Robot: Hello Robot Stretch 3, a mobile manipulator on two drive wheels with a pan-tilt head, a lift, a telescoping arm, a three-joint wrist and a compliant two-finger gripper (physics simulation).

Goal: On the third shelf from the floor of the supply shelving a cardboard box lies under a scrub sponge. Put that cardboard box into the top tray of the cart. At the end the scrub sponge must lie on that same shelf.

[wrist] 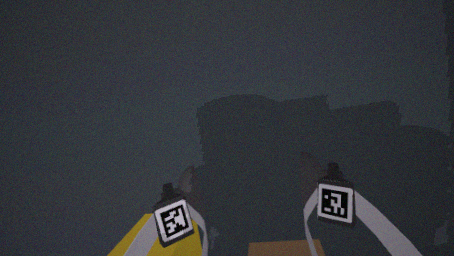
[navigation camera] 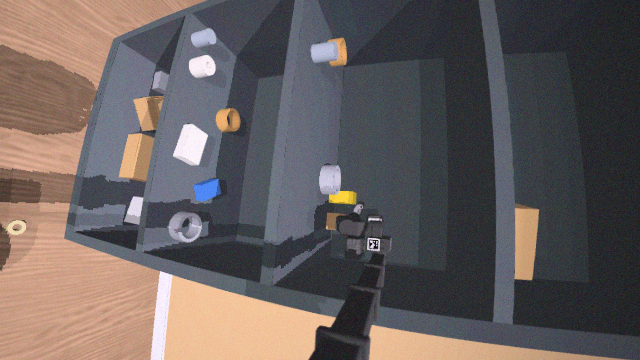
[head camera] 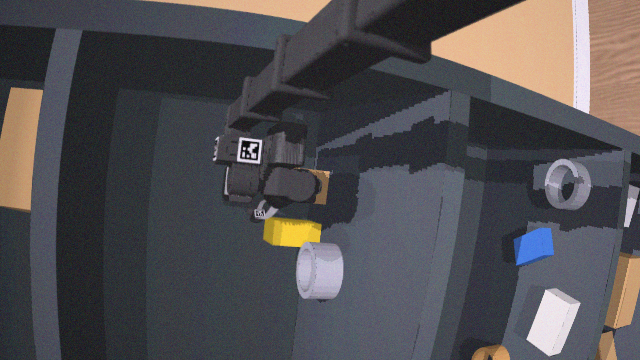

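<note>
On the head camera I can see my gripper (head camera: 255, 189), and there's a yellow scrub sponge (head camera: 277, 231), plus a blue block (head camera: 536, 245) and a white box (head camera: 557, 311). The navigation camera gives me the white box too (navigation camera: 192, 140). My gripper is there in the wrist view as well (wrist: 249, 178), but the blue block is out of frame in the wrist view, and the white box, well, that's out of frame in the wrist view too.
</note>
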